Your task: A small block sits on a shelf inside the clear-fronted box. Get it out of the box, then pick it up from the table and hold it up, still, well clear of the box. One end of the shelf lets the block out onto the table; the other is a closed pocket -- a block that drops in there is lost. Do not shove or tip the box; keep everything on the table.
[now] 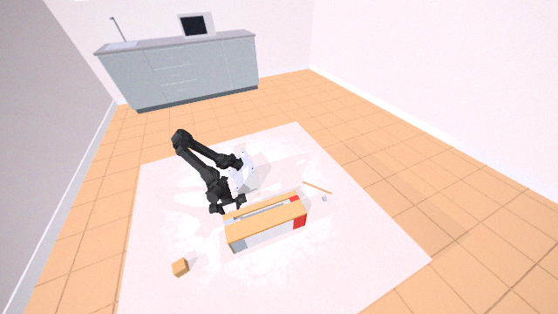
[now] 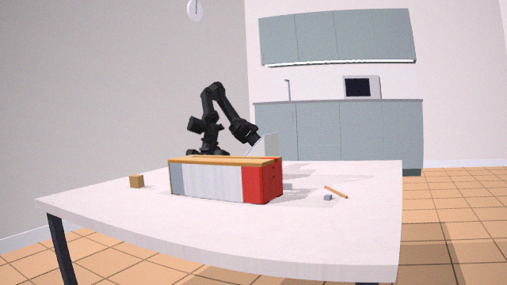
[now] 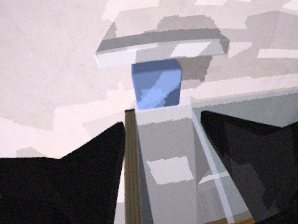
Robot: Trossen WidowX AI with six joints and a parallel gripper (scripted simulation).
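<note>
Now: the blue block 3 cm below my gripper tip and 2 cm behind it. Also, from my gripper tip: tan cube (27 cm to the right, 13 cm ahead, 2 cm below); box (15 cm to the left, 7 cm ahead, 2 cm above); thin wooden stick (52 cm to the left, 4 cm below, 3 cm ahead).
</note>
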